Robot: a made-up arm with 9 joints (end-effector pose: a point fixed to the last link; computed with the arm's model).
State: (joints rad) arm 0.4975 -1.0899 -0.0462 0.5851 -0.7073 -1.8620 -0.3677 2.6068 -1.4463
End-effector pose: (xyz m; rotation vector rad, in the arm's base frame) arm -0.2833 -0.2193 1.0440 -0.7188 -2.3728 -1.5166
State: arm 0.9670 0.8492 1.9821 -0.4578 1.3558 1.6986 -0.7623 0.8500 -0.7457
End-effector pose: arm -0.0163 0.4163 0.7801 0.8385 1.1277 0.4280
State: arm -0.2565 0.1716 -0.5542 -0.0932 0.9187 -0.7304 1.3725 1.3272 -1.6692
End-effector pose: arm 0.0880 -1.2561 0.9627 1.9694 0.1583 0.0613
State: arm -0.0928 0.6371 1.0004 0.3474 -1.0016 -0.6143 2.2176 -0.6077 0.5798
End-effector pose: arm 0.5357 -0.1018 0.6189 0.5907 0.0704 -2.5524
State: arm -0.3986 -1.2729 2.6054 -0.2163 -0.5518 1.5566 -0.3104 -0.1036 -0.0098
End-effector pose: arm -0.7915 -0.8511 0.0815 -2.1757 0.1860 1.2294
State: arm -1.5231 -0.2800 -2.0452 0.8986 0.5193 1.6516 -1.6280 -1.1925 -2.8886
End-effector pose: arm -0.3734 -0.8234 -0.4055 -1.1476 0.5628 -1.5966
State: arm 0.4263 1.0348 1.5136 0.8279 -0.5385 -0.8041 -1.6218 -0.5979 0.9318
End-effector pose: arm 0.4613 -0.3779 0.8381 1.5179 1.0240 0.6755
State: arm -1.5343 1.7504 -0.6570 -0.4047 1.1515 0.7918 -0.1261 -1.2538 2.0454
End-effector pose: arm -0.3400 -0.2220 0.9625 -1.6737 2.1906 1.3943
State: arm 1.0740 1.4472 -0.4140 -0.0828 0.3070 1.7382 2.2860 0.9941 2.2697
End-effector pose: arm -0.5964 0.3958 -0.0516 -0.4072 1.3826 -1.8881
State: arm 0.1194 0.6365 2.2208 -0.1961 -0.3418 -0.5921 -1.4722 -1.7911 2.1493
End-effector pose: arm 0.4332 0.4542 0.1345 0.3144 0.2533 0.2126
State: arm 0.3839 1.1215 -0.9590 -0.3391 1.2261 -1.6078 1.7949 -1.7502 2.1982
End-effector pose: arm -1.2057 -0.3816 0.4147 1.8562 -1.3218 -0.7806
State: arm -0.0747 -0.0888 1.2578 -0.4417 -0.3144 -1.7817 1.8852 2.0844 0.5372
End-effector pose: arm -0.3157 0.3150 0.3558 -1.5085 -0.9905 1.2192
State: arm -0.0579 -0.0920 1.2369 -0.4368 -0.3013 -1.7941 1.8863 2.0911 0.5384
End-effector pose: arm -0.3201 0.3183 0.3681 -1.4930 -0.9872 1.1976
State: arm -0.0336 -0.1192 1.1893 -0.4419 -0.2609 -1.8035 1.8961 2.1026 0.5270
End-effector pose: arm -0.3464 0.3234 0.4070 -1.4329 -1.0212 1.1555
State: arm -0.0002 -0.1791 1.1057 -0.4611 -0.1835 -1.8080 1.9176 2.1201 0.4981
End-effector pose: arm -0.4057 0.3209 0.4840 -1.3062 -1.0993 1.0936
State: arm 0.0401 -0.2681 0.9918 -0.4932 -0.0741 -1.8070 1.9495 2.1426 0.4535
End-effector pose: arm -0.4972 0.2895 0.5951 -1.1116 -1.1992 1.0283
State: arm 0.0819 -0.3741 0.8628 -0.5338 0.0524 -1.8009 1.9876 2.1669 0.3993
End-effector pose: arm -0.6029 0.2111 0.7218 -0.8692 -1.2884 0.9802
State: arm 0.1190 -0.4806 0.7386 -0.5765 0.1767 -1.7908 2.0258 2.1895 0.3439
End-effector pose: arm -0.6938 0.0918 0.8393 -0.6173 -1.3435 0.9593
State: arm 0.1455 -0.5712 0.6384 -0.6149 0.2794 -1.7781 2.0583 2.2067 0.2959
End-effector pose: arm -0.7497 -0.0355 0.9288 -0.4009 -1.3633 0.9608
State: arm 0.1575 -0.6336 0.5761 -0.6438 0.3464 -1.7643 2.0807 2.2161 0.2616
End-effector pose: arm -0.7717 -0.1322 0.9840 -0.2537 -1.3622 0.9710
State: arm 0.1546 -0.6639 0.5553 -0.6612 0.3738 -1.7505 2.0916 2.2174 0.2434
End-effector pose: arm -0.7740 -0.1781 1.0086 -0.1860 -1.3573 0.9784
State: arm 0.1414 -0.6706 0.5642 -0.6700 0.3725 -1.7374 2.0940 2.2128 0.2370
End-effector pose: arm -0.7688 -0.1837 1.0130 -0.1762 -1.3560 0.9808
